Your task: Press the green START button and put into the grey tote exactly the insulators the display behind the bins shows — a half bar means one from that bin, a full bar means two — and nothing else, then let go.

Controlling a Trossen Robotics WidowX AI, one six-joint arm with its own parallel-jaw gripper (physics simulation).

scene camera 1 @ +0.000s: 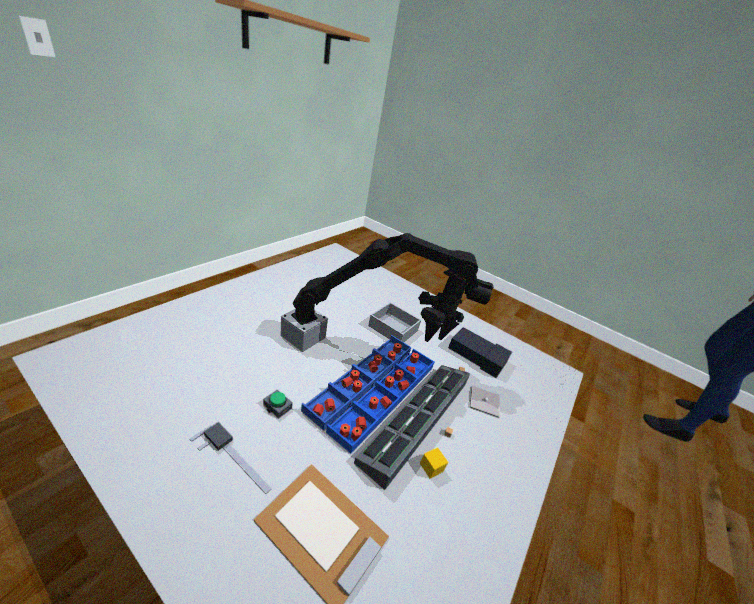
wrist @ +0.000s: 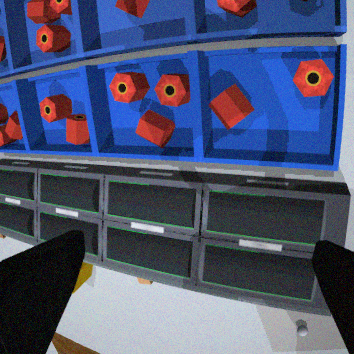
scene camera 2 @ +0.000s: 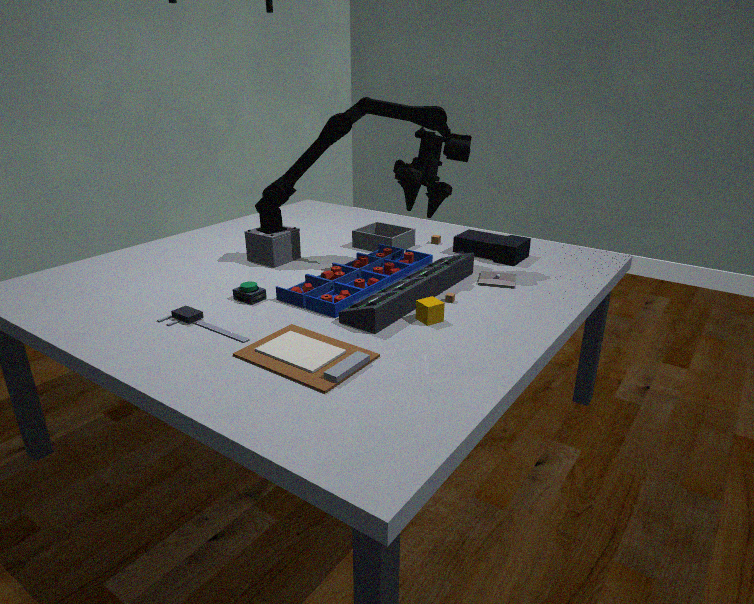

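The green START button (scene camera 1: 277,398) (scene camera 2: 249,286) stands on a dark base left of the blue bins (scene camera 1: 350,445) (scene camera 2: 324,307) (wrist: 200,105). Several red insulators (scene camera 1: 345,430) (scene camera 2: 409,256) (wrist: 313,78) lie in two rows of bin compartments. The dark display (scene camera 1: 385,475) (scene camera 2: 390,308) (wrist: 335,210) runs along the bins; in the wrist view its dark windows have thin green outlines, and I make out no filled green bars. The grey tote (scene camera 1: 385,328) (scene camera 2: 374,240) stands beyond the bins; no insulator shows in it. My gripper (scene camera 1: 435,338) (scene camera 2: 419,212) (wrist: 201,248) is open and empty, raised above the table near the bins' far end.
A black box (scene camera 1: 479,351) (scene camera 2: 490,245) stands right of the tote. A yellow cube (scene camera 1: 434,463) (scene camera 2: 429,310), small wooden blocks and a pale plate (scene camera 1: 485,401) (scene camera 2: 497,279) (wrist: 285,332) lie beyond the display. A caliper (scene camera 1: 218,435) (scene camera 2: 186,314) and clipboard (scene camera 1: 276,509) (scene camera 2: 251,356) lie nearer.
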